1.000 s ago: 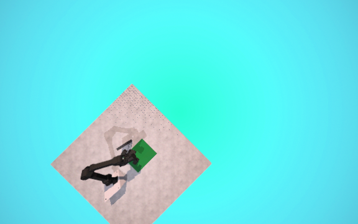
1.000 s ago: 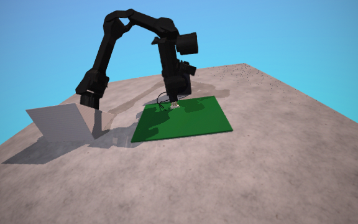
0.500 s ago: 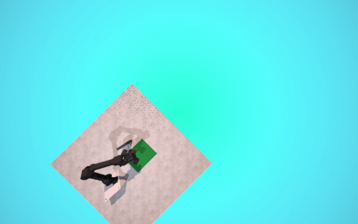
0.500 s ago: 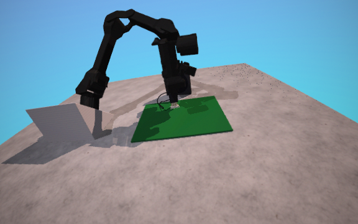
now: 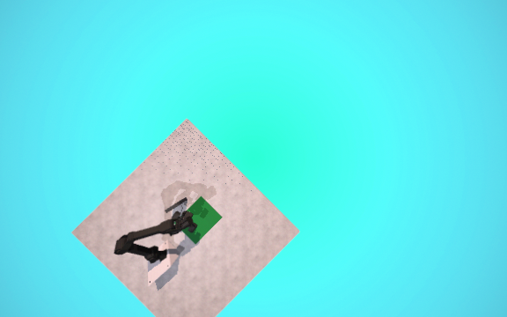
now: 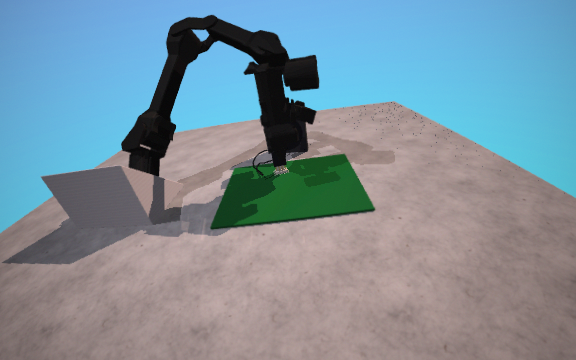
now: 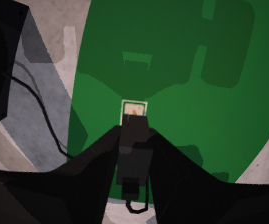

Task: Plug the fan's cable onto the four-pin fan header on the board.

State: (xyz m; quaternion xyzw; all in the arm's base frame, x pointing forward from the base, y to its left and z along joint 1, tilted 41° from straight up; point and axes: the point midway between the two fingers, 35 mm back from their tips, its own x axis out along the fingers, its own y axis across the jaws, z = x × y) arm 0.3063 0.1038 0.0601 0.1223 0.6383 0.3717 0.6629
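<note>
Right now the four-pin fan header is 10 mm behind my gripper tip and 40 mm below it. The rest, counted from my gripper tip: black fan (10 mm behind, 130 mm to the left, 20 mm above); then dark fan plug (10 mm behind, 10 mm above); then green board (20 mm ahead, 60 mm to the right, 50 mm below).
</note>
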